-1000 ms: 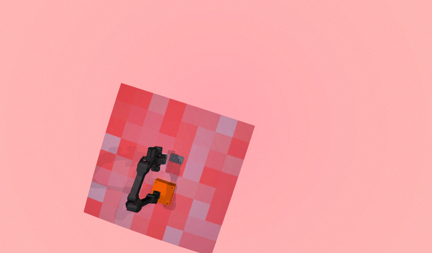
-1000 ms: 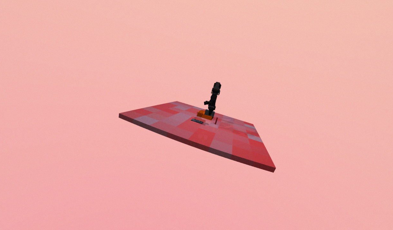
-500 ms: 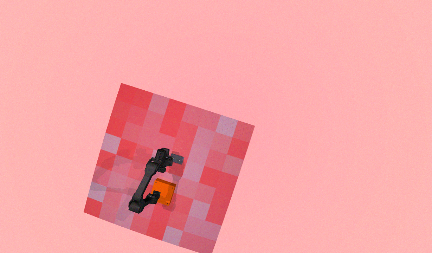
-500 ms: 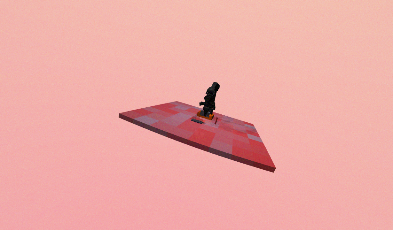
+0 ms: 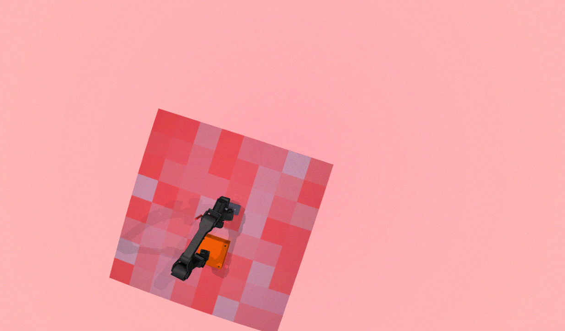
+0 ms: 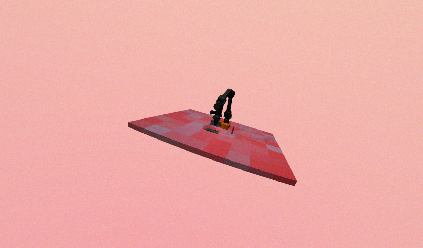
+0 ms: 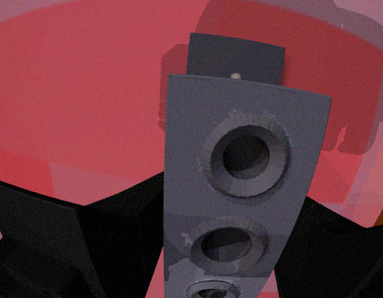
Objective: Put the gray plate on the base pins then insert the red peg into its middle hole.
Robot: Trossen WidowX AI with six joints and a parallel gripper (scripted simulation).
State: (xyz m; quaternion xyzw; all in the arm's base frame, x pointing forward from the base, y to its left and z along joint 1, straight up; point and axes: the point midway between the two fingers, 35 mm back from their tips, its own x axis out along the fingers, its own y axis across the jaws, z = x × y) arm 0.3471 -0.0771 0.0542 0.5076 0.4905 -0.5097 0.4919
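Now: gripper tip 60 mm above the base, 20 mm to the left of it and 10 mm past it. The rest, counted from my gripper tip: gray plate 30 mm above; then red peg 180 mm to the left, 110 mm behind, 30 mm below.
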